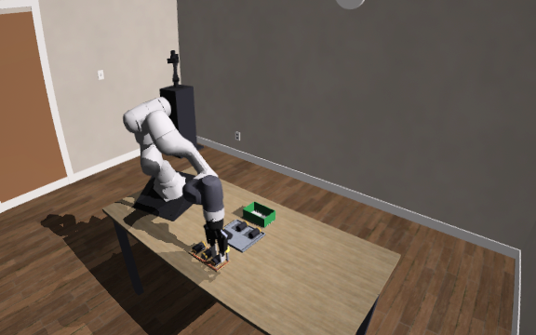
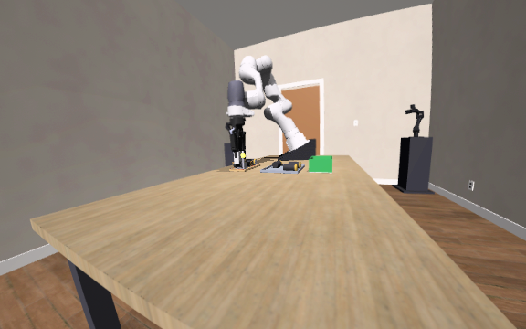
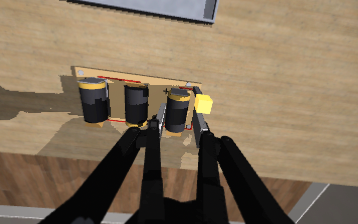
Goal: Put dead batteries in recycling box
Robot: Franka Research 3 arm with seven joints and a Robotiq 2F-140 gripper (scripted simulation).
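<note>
Right now my hand is 3 cm to the right of the bulb, 3 cm short of it and 1 cm below it. Also, from my hand: green recycling box (41 cm to the left, 5 cm below, 5 cm behind); grey tray (22 cm to the left, 6 cm below, 5 cm behind).
</note>
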